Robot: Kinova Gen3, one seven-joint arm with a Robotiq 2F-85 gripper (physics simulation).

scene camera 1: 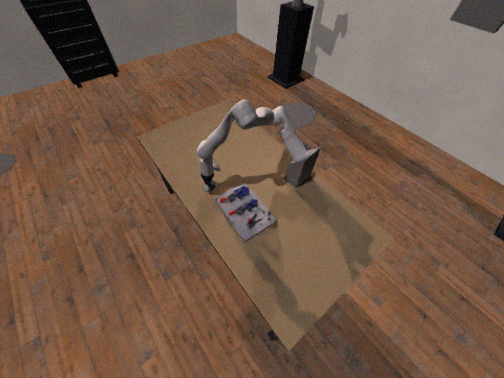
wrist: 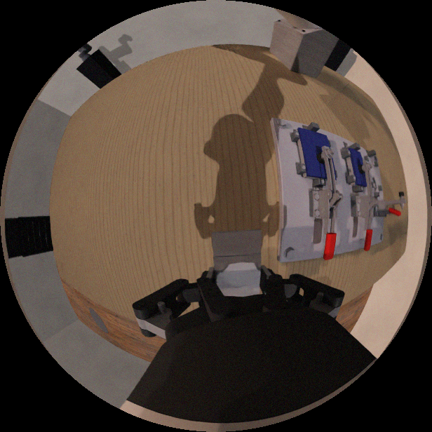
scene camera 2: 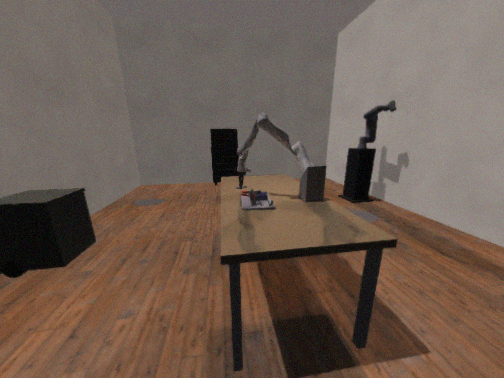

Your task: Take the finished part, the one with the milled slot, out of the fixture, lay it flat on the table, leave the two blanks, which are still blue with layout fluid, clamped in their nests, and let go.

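Where they show: gripper, fingertip midpoint: (scene camera 1: 208,187) (scene camera 2: 240,188); arm's base, origin of the base link: (scene camera 1: 299,157) (scene camera 2: 309,174).
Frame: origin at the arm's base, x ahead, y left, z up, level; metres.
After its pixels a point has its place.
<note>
The finished part (wrist: 237,243), a flat grey plate with a groove line across it, is between the fingers of my gripper (scene camera 1: 208,182) @(x 0.516, y -0.275, z -0.153 m) (scene camera 2: 241,183) @(x 0.516, y -0.275, z -0.153 m) (wrist: 236,273). The gripper is shut on it and holds it low over the table, beside the fixture plate (scene camera 1: 248,233) @(x 0.518, y 0.115, z -0.188 m) (scene camera 2: 257,207) @(x 0.460, y 0.143, z -0.188 m) (wrist: 295,220). The height of the part's lower edge is hard to judge. Two blue blanks sit in their nests under clamp arms: the larger blank (scene camera 1: 243,191) @(x 0.359, y -0.118, z -0.167 m) (wrist: 311,152) in the nearer nest, the smaller blank (scene camera 1: 252,203) @(x 0.377, y -0.011, z -0.162 m) (wrist: 356,167) in the middle nest. The third nest is small and partly hidden in the wrist view.
Red clamp handles (wrist: 330,246) (wrist: 368,240) point along the fixture, and another red handle (wrist: 395,212) stands at the third clamp. The arm's grey base block (scene camera 1: 301,167) @(x 0.056, y 0.062, z 0.003 m) (scene camera 2: 312,183) @(x 0.007, y 0.069, z -0.058 m) (wrist: 300,47) stands on the table (scene camera 1: 300,260) @(x 0.401, y 0.415, z -0.202 m) (scene camera 2: 300,227) @(x 0.289, y 0.470, z -0.203 m) (wrist: 125,175).
</note>
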